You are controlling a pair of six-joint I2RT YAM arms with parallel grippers.
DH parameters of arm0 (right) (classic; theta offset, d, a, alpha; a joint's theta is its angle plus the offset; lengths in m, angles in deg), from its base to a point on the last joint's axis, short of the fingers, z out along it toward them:
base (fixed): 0 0 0 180
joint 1: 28.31 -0.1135 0.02 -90
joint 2: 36.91 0 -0.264 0
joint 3: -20.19 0 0.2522 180
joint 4: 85.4 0 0.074 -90
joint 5: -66.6 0 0 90
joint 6: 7.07 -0.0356 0 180
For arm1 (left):
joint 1: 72.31 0.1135 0.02 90
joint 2: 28.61 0 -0.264 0
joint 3: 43.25 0 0.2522 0
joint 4: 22.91 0 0.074 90
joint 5: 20.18 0 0 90
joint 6: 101.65 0.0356 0 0
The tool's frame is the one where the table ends.
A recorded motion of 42 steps. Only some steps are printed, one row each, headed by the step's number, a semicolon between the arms.
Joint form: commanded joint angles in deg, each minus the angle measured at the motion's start. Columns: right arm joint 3, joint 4, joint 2, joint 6, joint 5, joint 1; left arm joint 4, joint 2, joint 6, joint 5, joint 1, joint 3.
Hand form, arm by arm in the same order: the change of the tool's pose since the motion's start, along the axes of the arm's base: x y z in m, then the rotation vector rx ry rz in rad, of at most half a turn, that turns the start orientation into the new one. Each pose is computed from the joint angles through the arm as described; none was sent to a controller.
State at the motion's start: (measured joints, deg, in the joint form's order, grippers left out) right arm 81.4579 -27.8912 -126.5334 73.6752 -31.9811 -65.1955; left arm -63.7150 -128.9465 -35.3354 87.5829 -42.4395 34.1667
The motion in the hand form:
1: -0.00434 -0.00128 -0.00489 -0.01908 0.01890 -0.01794; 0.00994 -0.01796 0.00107 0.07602 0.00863 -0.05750
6: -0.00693 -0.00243 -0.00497 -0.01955 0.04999 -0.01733; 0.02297 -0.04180 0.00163 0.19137 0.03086 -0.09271
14: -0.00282 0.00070 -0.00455 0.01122 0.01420 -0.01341; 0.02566 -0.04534 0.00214 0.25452 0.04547 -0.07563
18: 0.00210 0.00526 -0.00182 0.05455 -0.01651 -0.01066; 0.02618 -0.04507 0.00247 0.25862 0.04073 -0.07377
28: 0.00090 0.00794 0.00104 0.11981 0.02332 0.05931; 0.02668 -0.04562 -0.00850 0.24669 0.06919 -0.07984
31: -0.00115 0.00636 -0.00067 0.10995 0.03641 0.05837; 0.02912 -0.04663 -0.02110 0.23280 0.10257 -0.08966
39: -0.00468 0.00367 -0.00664 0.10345 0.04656 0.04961; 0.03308 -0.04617 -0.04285 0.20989 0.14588 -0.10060
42: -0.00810 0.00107 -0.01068 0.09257 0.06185 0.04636; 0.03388 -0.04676 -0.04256 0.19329 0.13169 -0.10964
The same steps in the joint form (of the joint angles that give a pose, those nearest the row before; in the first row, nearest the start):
1: -1.03 0.09 -0.20 -1.44 0.31 -0.42; 1.11 0.33 1.49 -3.85 -3.76 -0.24
6: -1.05 1.49 -0.20 -1.46 -0.76 -0.42; 2.67 0.31 1.82 -11.10 -8.92 -0.24
14: -1.01 -1.14 -0.20 -1.25 -0.92 -0.39; 3.41 0.31 1.77 -15.30 -10.03 -0.24
18: -0.46 -3.50 -0.20 -1.22 -1.81 -0.42; 3.76 0.31 1.77 -15.43 -10.03 -0.24
28: 0.13 -2.65 -0.20 2.43 -6.54 -0.42; 3.96 -1.20 1.77 -15.41 -10.14 -0.72
31: -0.26 -2.10 -0.20 2.43 -6.51 -0.42; 4.00 -3.37 1.77 -15.39 -10.43 -0.72
39: -1.79 -3.04 -0.20 1.95 -6.51 -0.41; 4.98 -7.19 1.79 -15.06 -10.53 -0.72
42: -2.82 -3.02 -0.20 1.81 -6.51 -0.42; 5.31 -7.19 1.79 -13.75 -10.54 -0.72

